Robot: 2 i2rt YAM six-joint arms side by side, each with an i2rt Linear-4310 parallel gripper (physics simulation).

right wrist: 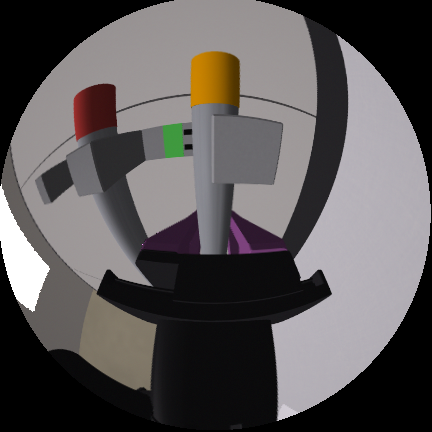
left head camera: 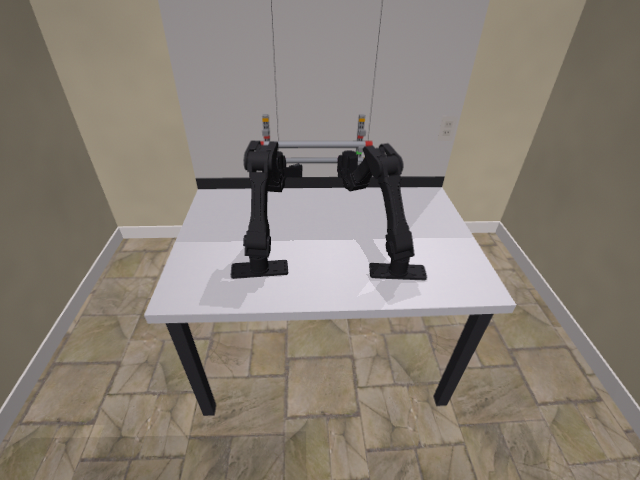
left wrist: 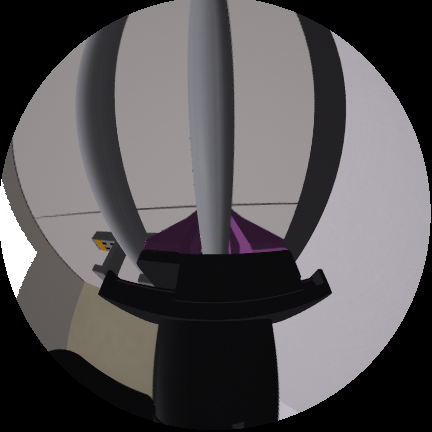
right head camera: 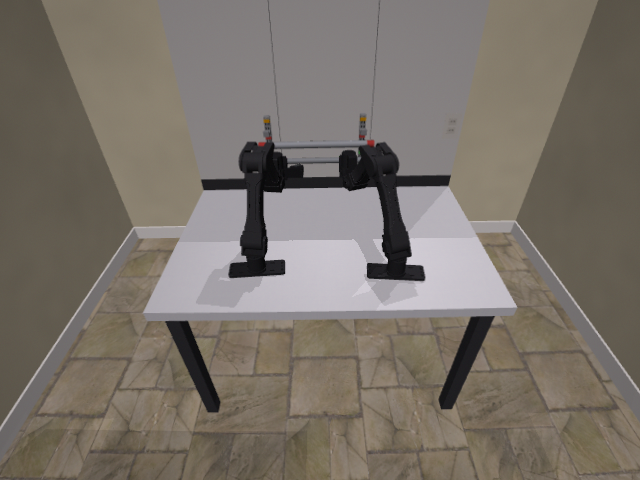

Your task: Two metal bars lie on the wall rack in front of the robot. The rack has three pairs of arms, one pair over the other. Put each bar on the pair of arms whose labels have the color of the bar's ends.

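Pixels of known places: left gripper, fingertip midpoint: (left wrist: 214,212); right gripper, fingertip midpoint: (right wrist: 213,212); left arm's base, link origin: (left head camera: 259,270) (right head camera: 257,269); right arm's base, link origin: (left head camera: 397,272) (right head camera: 395,272).
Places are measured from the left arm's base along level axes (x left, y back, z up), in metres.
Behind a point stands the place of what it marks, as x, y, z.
The red-ended bar (left head camera: 316,144) @(-0.260, -0.501, 0.248) (right head camera: 316,144) @(-0.255, -0.500, 0.248) (left wrist: 95,100) (right wrist: 96,112) lies level on the middle arms of the wall rack (left head camera: 265,125) @(-0.047, -0.552, 0.319) (right head camera: 266,126) @(-0.045, -0.552, 0.319) (right wrist: 247,150). The orange-ended bar (left head camera: 314,159) @(-0.253, -0.509, 0.174) (right head camera: 314,160) @(-0.245, -0.507, 0.170) (left wrist: 212,100) @(-0.184, -0.510, 0.164) (right wrist: 215,80) is below it, at the lower arms beside the green label (right wrist: 173,140) @(-0.457, -0.520, 0.192). My left gripper (left wrist: 214,212) @(-0.096, -0.557, 0.163) is shut on the orange-ended bar, its purple fingers closed around the shaft. My right gripper (right wrist: 213,212) @(-0.388, -0.534, 0.163) is shut on the same bar, inward of the rack arm. Fingertips are hidden in both head views.
The top arms with orange labels (left head camera: 361,119) @(-0.455, -0.521, 0.346) (right head camera: 362,119) @(-0.455, -0.521, 0.342) hold no bar. The red-ended bar runs close above both grippers. The white table (left head camera: 320,289) @(-0.203, 0.118, 0.000) (right head camera: 320,289) @(-0.218, 0.119, 0.000) is below, with a dark strip (left head camera: 320,182) @(-0.289, -0.554, 0.031) (right head camera: 320,182) @(-0.273, -0.554, 0.031) along its back edge.
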